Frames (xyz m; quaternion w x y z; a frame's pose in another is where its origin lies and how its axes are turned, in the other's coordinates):
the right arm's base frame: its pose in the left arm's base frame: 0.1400 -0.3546 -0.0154 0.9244 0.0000 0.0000 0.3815
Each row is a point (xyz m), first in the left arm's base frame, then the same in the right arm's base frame.
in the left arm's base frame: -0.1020 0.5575 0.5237
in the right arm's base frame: 0.4717 0.8173 0.5391
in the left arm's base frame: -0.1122 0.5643 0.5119
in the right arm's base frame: 0.4693 0.8293 0.5273
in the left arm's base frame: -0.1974 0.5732 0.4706
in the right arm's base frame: 0.4152 0.8957 0.4860
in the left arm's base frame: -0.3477 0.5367 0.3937
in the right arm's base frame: 0.2829 0.9758 0.4091
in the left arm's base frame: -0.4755 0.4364 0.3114
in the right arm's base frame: 0.1215 0.9949 0.3268
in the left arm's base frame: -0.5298 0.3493 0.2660
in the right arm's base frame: 0.0216 0.9714 0.2814
